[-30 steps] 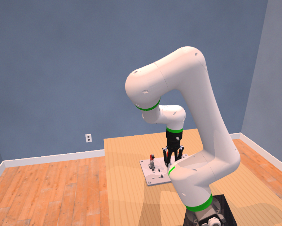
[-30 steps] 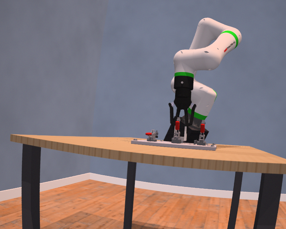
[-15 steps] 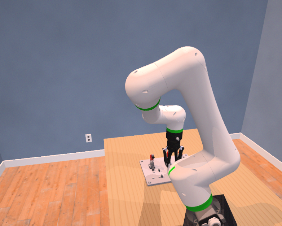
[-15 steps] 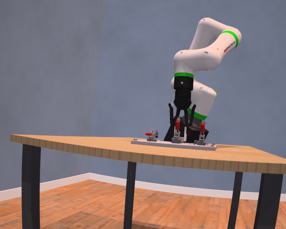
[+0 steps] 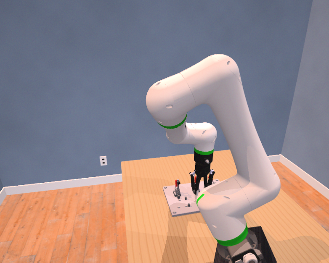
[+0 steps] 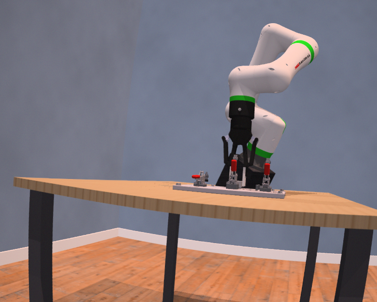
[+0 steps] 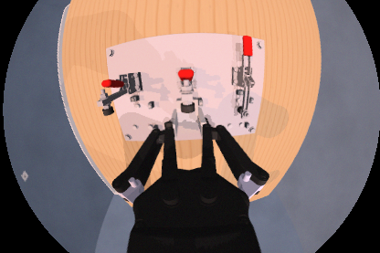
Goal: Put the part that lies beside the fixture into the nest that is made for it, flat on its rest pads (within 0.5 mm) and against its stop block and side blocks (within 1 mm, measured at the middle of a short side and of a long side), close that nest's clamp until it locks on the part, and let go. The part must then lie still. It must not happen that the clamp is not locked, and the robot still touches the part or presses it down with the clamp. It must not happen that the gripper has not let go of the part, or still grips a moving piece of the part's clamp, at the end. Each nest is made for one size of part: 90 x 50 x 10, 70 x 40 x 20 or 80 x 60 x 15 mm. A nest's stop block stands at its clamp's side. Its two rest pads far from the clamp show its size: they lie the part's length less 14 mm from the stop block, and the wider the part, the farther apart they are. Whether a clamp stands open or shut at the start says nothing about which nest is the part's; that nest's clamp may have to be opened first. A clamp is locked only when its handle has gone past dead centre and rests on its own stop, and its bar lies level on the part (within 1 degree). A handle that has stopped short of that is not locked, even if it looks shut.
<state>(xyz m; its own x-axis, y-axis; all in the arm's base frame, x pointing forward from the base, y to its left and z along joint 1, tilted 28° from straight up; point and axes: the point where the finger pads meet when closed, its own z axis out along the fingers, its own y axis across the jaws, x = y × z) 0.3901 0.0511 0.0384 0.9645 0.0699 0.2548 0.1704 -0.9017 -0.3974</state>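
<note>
Right now my hand is 30 mm above the pale grey part. Also, from my hand: grey fixture plate (50 mm below, 40 mm ahead, 10 mm to the left).
</note>
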